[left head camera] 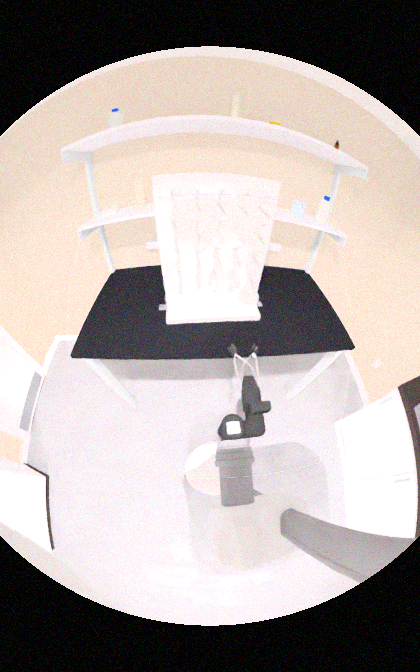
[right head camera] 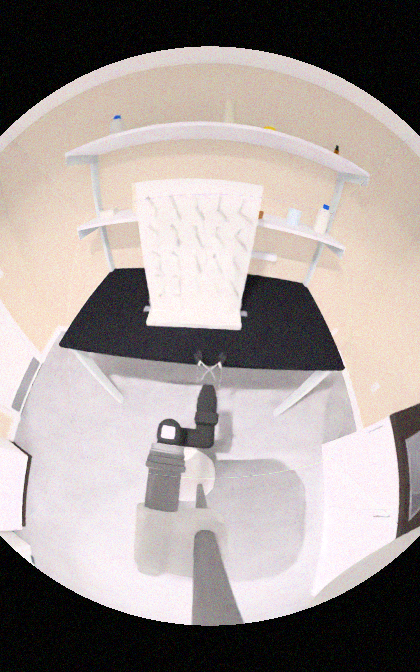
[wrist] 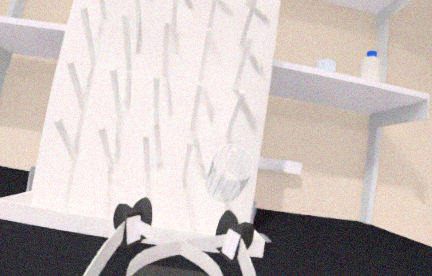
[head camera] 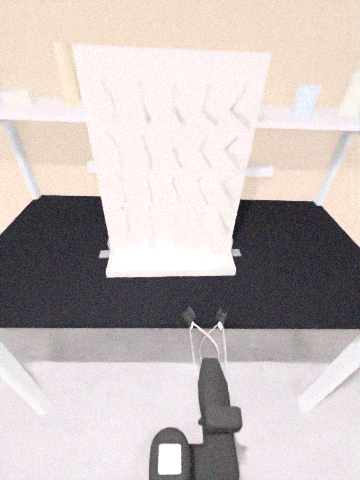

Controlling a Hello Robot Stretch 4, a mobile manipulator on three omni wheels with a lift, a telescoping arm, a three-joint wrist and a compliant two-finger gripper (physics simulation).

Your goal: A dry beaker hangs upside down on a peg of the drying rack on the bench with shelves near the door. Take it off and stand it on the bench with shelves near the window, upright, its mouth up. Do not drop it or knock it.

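Frame: origin at the robot's base, x back, y left, z down, level; centimetres.
Seen in the pictures: gripper, fingertip midpoint: (wrist: 185, 220) (head camera: 204, 308).
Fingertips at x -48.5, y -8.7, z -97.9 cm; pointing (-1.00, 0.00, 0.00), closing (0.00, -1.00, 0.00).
Note:
Offsets run from my fingertips to a thing's top centre. "pt": to the spot under its first point. Level surfaces: height alone.
A clear glass beaker @(dz -9.2, dx -23.3, dy -6.2 cm) (wrist: 228, 172) hangs at the lower right of the white drying rack (head camera: 170, 65) (left head camera: 215, 184) (right head camera: 200, 187) (wrist: 50, 215), in front of its board. In the head views it is too faint to make out surely. The rack stands on the black-topped bench @(dz +9.3 cm) (head camera: 50, 280) (left head camera: 125, 320) (right head camera: 290, 325) (wrist: 320, 250). My gripper (head camera: 205, 315) (left head camera: 243, 348) (right head camera: 210, 356) (wrist: 185, 220) is open and empty, near the bench's front edge, short of the rack. In the wrist view the beaker is above the right fingertip. No second bench with shelves can be made out.
Shelves (left head camera: 200, 125) (right head camera: 200, 131) (wrist: 345, 87) stand behind the rack. A bottle with a blue cap (left head camera: 323, 210) (right head camera: 323, 220) (wrist: 370, 67) and a pale blue container @(pt dz -41.2, dx -58.9, dy -37.9 cm) (head camera: 306, 100) (wrist: 326, 65) stand on the lower shelf. White cabinets (left head camera: 380, 465) (right head camera: 360, 500) stand at the right.

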